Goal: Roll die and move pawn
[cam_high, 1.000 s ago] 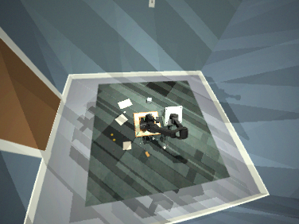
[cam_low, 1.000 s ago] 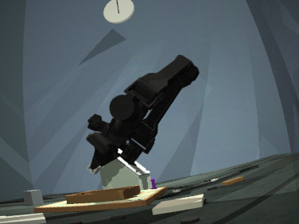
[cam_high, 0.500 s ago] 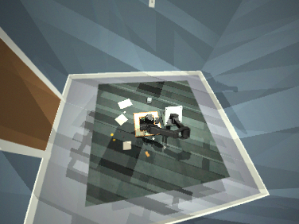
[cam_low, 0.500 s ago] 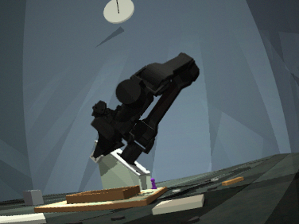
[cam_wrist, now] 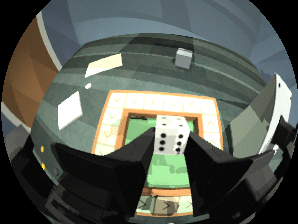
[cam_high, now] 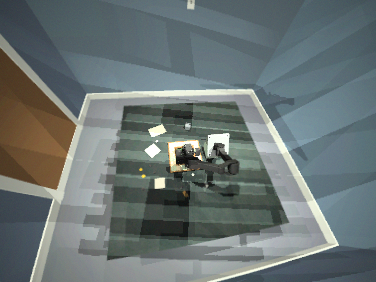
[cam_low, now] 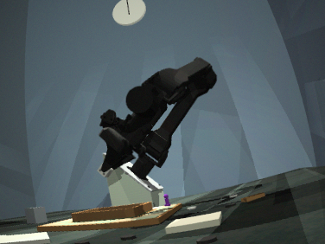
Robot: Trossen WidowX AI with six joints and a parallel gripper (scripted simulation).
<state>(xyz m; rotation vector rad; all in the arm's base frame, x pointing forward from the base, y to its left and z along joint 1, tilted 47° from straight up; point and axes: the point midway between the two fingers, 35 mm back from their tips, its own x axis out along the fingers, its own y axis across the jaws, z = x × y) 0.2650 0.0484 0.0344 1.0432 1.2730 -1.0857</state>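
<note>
Right now my gripper tip is right at the white die. Round my gripper tip: green dice tray 12 cm below; purple pawn 13 cm behind, 10 cm to the left, 10 cm below.
</note>
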